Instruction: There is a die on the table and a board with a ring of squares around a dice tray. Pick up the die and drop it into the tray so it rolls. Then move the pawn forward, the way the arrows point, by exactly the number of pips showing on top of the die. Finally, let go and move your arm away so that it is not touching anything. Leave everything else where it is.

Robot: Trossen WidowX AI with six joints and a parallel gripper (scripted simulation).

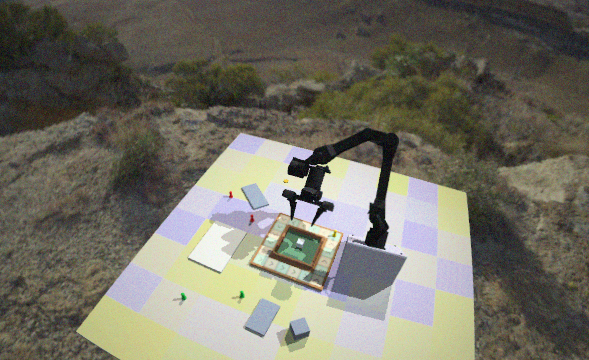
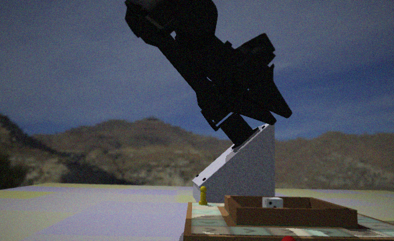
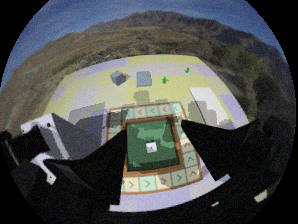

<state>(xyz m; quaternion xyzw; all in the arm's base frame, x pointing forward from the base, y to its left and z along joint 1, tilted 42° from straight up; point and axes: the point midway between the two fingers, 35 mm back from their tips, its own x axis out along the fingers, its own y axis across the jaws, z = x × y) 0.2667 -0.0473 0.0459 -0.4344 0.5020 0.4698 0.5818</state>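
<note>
My gripper tip is 13 cm past the yellow pawn, 13 cm above it and 9 cm to the left of it. From my gripper tip the other things lie so: small orange piece (38 cm to the right, 16 cm below, 13 cm ahead); then white slab (31 cm ahead, 16 cm below, 6 cm to the left).
</note>
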